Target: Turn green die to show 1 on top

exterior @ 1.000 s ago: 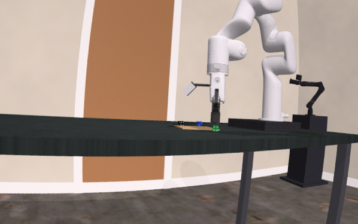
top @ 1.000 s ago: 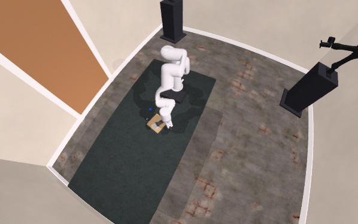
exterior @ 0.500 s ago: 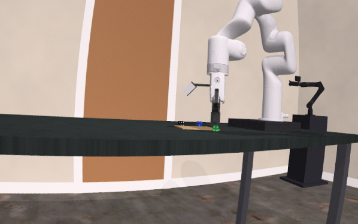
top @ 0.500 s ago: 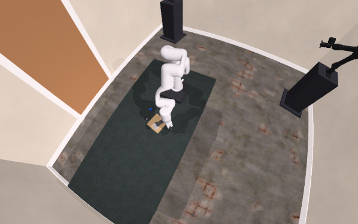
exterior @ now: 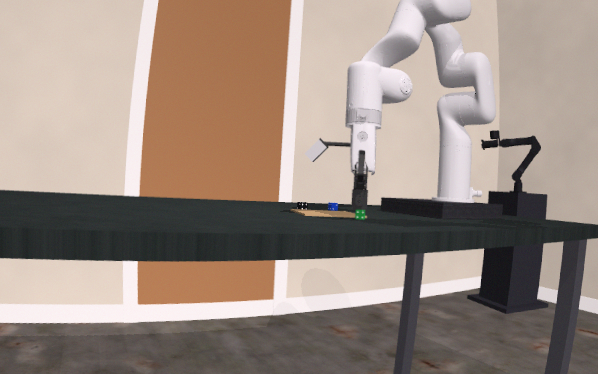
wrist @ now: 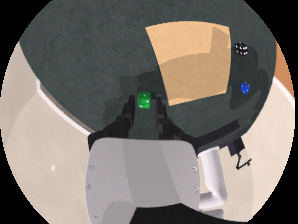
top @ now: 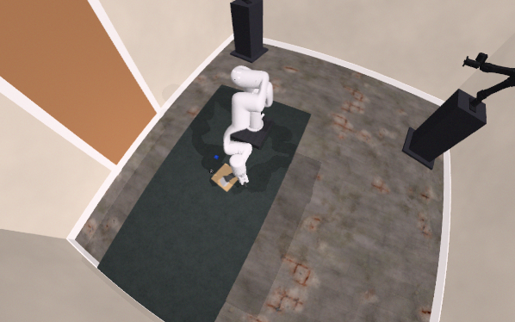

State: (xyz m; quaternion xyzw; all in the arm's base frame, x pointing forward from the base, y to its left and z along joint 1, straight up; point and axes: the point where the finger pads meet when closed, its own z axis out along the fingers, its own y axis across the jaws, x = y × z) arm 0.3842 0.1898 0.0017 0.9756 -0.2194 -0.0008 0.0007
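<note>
The green die is 3 cm below my hand. From my hand the other things lie so: tan mat: 3 cm ahead, 11 cm to the right, 4 cm below; then black die: 6 cm ahead, 21 cm to the right, 3 cm below; then blue die: 4 cm behind, 25 cm to the right, 3 cm below.
</note>
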